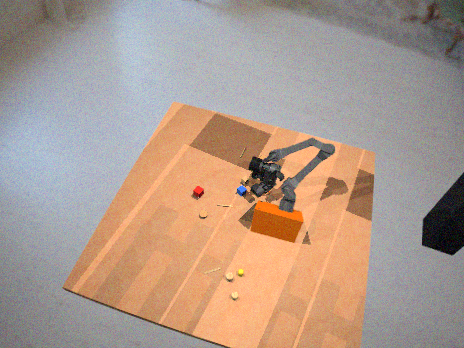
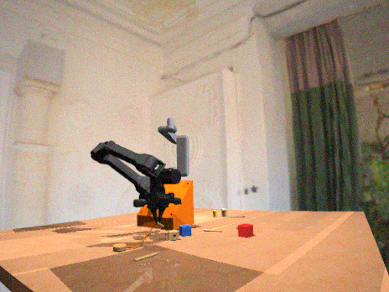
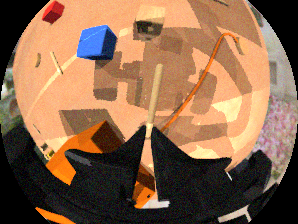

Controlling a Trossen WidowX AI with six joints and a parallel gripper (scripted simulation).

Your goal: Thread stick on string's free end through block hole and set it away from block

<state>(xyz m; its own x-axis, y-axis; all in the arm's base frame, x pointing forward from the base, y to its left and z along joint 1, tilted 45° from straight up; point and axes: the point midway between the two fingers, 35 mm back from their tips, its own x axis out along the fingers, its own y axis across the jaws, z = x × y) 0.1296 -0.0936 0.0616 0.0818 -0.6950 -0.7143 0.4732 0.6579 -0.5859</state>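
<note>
The small wooden block lies 13 cm ahead of my gripper tip, 5 cm to the right of it and 2 cm below it. The rest, counted from my gripper tip: wooden button 8 cm ahead, 24 cm to the right, 3 cm below; then thin wooden stick 1 cm ahead, 1 cm to the right; then blue cube 12 cm ahead, 3 cm to the left, 2 cm below.
</note>
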